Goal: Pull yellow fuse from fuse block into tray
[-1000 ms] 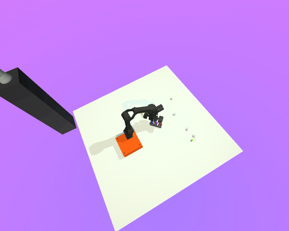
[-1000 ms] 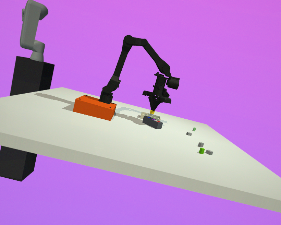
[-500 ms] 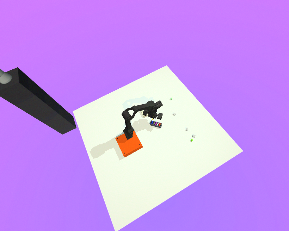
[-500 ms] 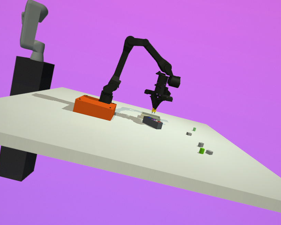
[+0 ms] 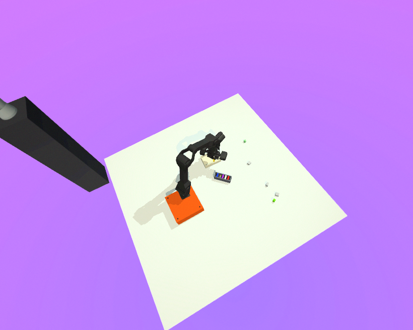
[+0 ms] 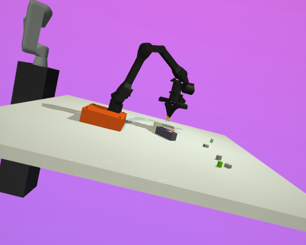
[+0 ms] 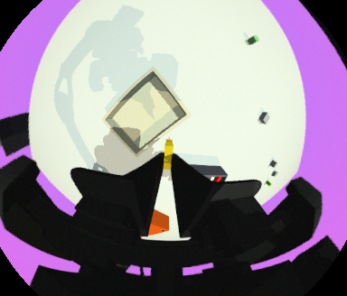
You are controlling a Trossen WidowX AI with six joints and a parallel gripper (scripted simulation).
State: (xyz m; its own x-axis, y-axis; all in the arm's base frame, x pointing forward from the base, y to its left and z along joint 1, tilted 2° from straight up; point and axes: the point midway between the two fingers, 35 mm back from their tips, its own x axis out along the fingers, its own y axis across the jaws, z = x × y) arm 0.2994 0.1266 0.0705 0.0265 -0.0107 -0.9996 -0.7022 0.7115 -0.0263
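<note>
The beige tray is 10 mm behind my gripper tip, 60 mm to the left of it and 90 mm below it. Round my gripper tip: yellow fuse 10 mm below.
</note>
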